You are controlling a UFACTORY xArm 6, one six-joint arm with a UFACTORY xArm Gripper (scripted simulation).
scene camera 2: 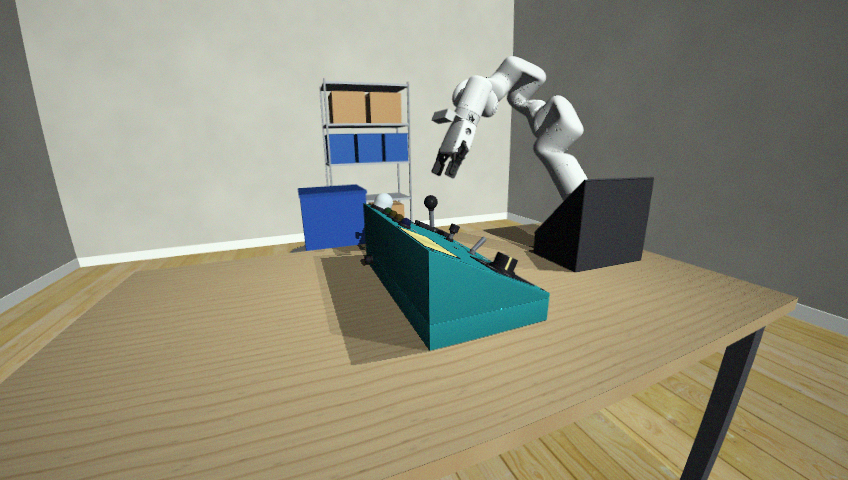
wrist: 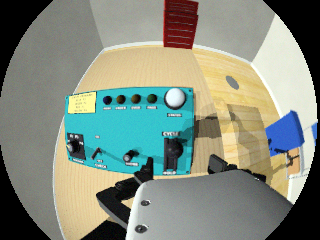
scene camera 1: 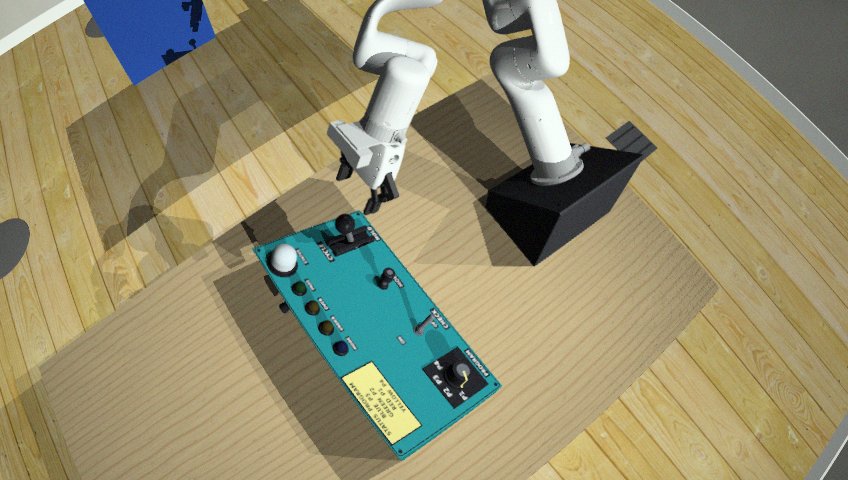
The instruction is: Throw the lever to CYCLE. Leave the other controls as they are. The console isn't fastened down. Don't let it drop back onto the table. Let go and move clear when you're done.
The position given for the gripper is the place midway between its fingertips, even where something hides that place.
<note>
In view: the gripper [scene camera 1: 356, 195] and a teal console [scene camera 1: 394, 372].
The teal console also shows in the wrist view [wrist: 114, 121]. The gripper also shows in scene camera 2 [scene camera 2: 442, 175] and in the wrist view [wrist: 182, 165].
</note>
